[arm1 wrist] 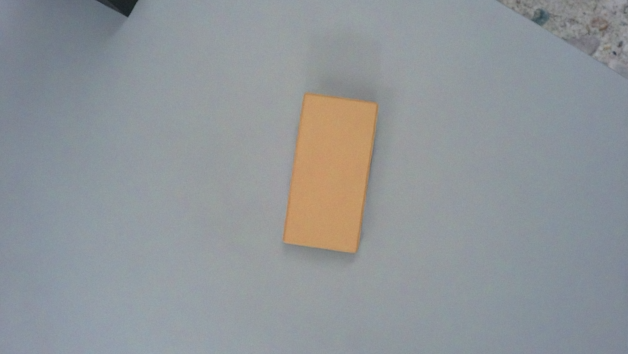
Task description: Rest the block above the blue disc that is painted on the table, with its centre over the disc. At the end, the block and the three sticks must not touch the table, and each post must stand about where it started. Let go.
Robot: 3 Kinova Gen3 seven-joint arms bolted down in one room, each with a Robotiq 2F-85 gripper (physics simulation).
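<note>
An orange-tan rectangular block [331, 173] lies in the middle of the arm1 wrist view, seen from above on the grey table [175, 200]. Its long side runs nearly up and down in the view, leaning slightly to the right at the top. Soft shadows lie past its upper and lower ends. No gripper fingers can be made out around the block, and the grippers of arm1, arm2 and arm3 do not show. The blue disc, the three sticks and the posts cannot be made out in this view.
The corner of a dark, nearly black object [120, 5] shows at the top left edge, with a shadow beside it; what it is cannot be told. The table's edge runs across the top right corner, and speckled stone-like floor [590, 30] shows beyond it.
</note>
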